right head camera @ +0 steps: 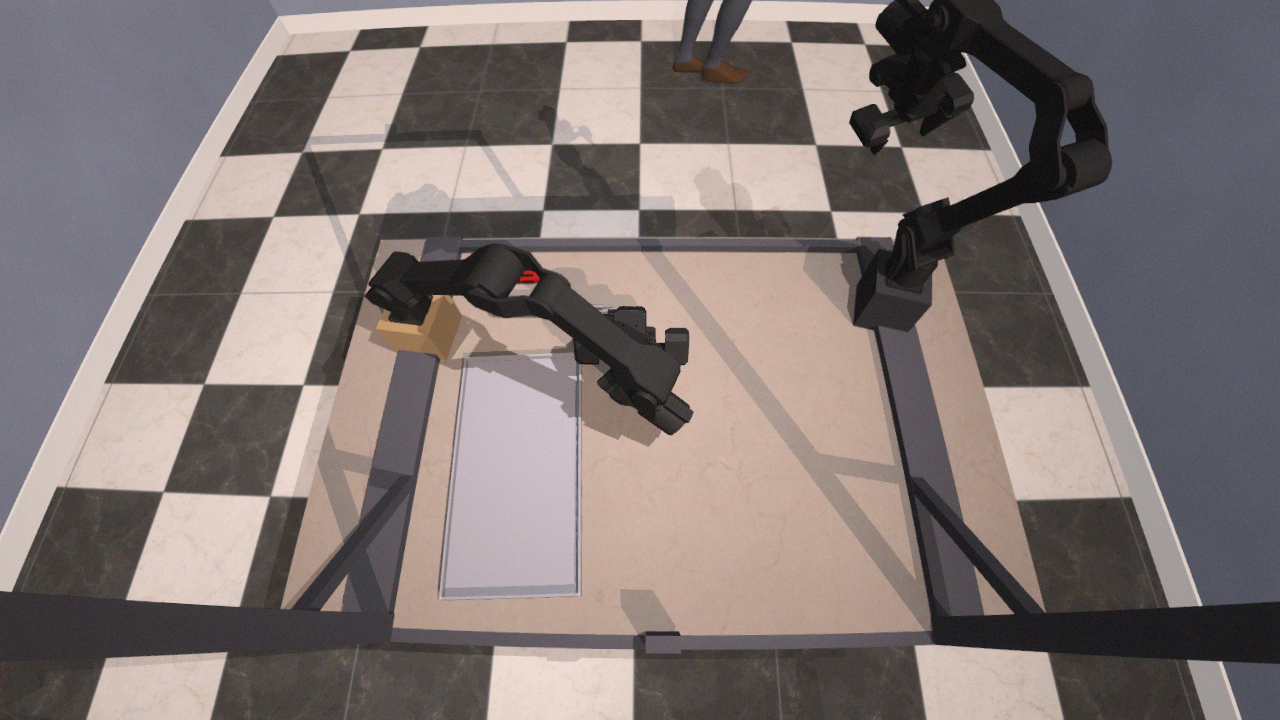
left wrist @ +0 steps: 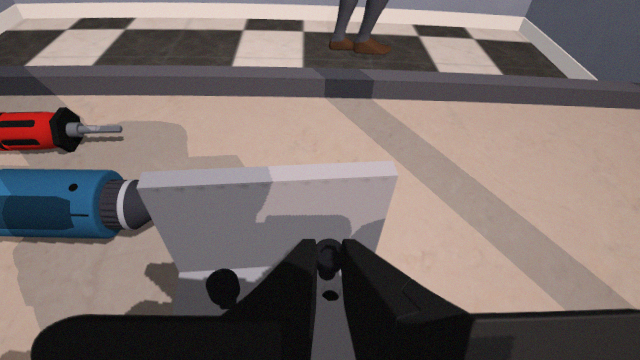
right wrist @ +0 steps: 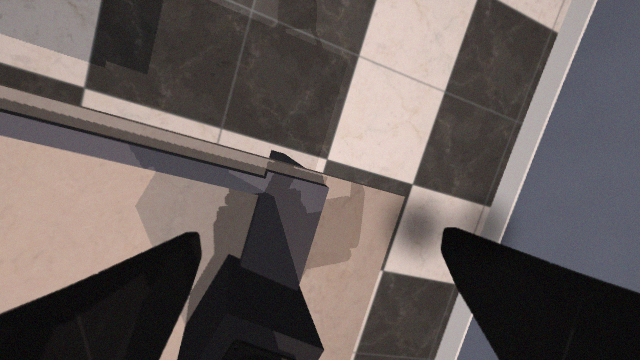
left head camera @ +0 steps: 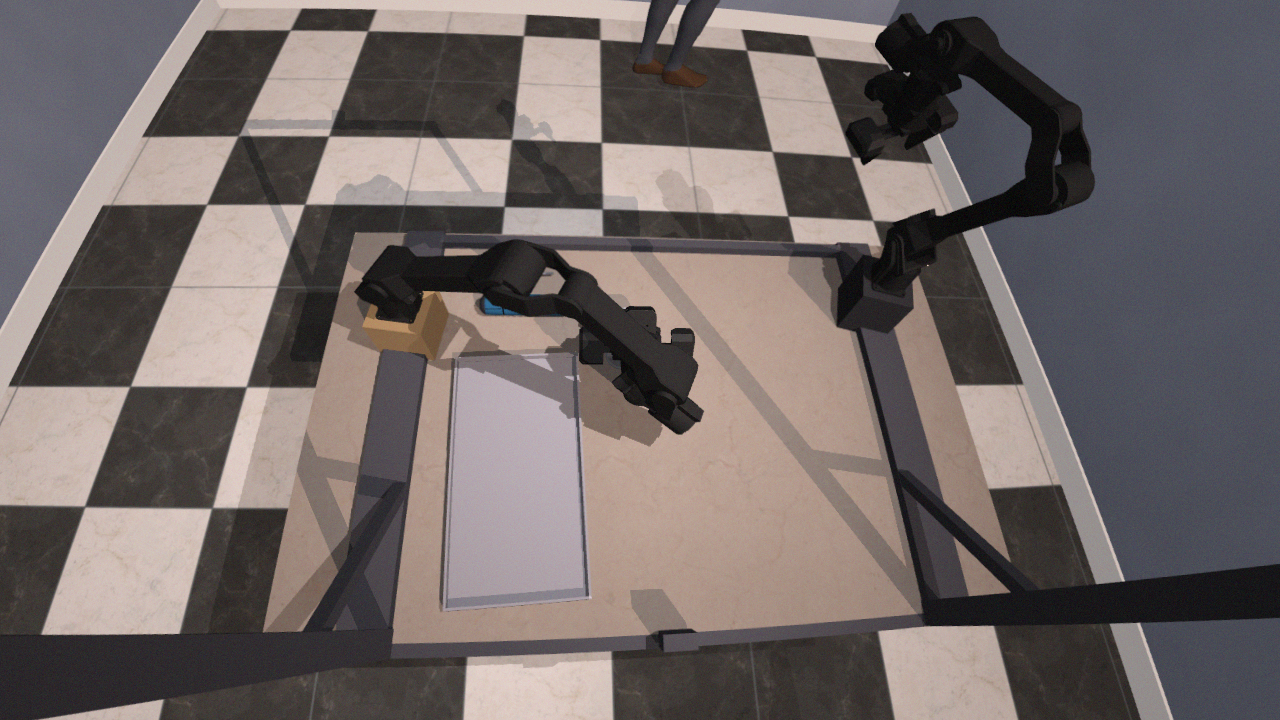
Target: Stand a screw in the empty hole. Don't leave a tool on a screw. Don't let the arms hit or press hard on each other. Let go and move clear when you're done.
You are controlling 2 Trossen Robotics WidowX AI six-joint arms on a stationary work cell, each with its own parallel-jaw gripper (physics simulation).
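Places are measured from the left arm's base along level axes (x right, y up, z back), in metres.
Pixels of known places: left gripper, fingertip midpoint: (left wrist: 328,251); right gripper, fingertip midpoint: (right head camera: 897,143) (right wrist: 323,240) (left head camera: 884,155); left arm's base, link origin: (right head camera: 411,308) (left head camera: 400,305); right arm's base, link origin: (right head camera: 904,275) (left head camera: 888,280).
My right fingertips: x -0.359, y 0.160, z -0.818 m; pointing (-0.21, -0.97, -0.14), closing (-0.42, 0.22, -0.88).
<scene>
For each thing: its top centre in the pictures, then the offset to it from my right fingertips.
- dark hole, top centre: (left wrist: 329,299) dx +0.326, dy -0.196, dz +0.418 m
- blue power tool, top centre: (left wrist: 24,179) dx +0.275, dy -0.215, dz +0.590 m
- red screwdriver, top centre: (left wrist: 49,114) (right head camera: 537,271) dx +0.203, dy -0.227, dz +0.633 m
- pale tray, top centre: (left head camera: 516,468) (right head camera: 515,465) dx +0.589, dy -0.240, dz +0.580 m
My left gripper (left wrist: 328,251) is shut on a dark screw (left wrist: 328,260), whose round head shows between its fingertips. A dark hole (left wrist: 330,295) in the base of a light grey block (left wrist: 225,220) shows just below the held screw in the left wrist view; the gap between screw and hole is hard to judge. Another dark screw (left wrist: 223,287) stands on the base, left of the fingers. The left arm hides most of the block in both head views. My right gripper (right wrist: 323,240) is open and empty, raised far from the block at the upper right of the head views.
A blue power tool (left wrist: 50,202) (left head camera: 501,306) lies left of the block, its nose close to the block's upright wall. A red screwdriver (left wrist: 30,131) (right head camera: 529,276) lies behind it. A pale tray (left head camera: 514,483) (right head camera: 514,483) lies in front of the left arm. A dark frame rail (left wrist: 200,82) edges the table.
</scene>
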